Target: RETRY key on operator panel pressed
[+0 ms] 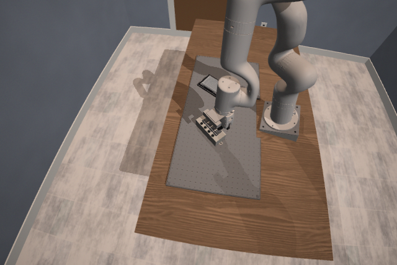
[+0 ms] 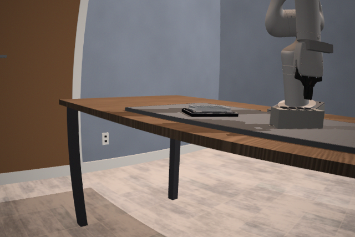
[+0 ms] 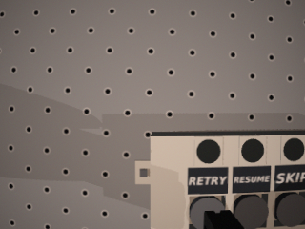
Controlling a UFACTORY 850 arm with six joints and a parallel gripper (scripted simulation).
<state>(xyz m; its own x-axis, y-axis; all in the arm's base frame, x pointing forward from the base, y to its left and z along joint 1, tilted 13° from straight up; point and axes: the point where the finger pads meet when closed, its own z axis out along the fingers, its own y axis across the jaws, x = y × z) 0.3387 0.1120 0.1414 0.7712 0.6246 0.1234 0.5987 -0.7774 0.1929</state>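
Right now my hand is 60 mm above the operator panel, 30 mm to the left of it and 30 mm short of it. Also, from my hand: white ribbed block: 350 mm to the right, 80 mm below, 10 mm ahead.
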